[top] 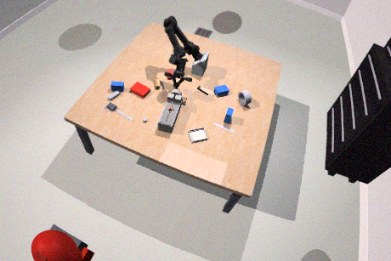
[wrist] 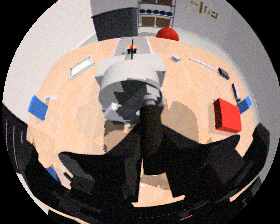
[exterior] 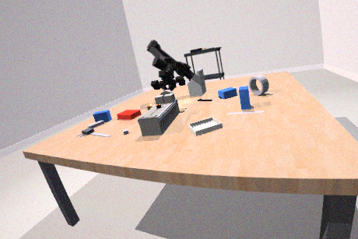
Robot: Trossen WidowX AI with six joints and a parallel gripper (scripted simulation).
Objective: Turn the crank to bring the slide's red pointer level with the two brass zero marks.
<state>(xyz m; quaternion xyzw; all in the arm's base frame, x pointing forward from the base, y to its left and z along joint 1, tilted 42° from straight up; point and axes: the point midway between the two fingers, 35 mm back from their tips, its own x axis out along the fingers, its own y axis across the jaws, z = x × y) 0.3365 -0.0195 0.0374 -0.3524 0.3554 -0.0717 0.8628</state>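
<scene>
Right now the dark crank handle is 20 mm behind my gripper tip and 30 mm above it. Round my gripper tip: red block (50 mm ahead, 250 mm to the right, 70 mm below); then white tray (220 mm ahead, 250 mm to the left, 80 mm below); then red pointer (160 mm ahead, 40 mm to the left, 10 mm below).
</scene>
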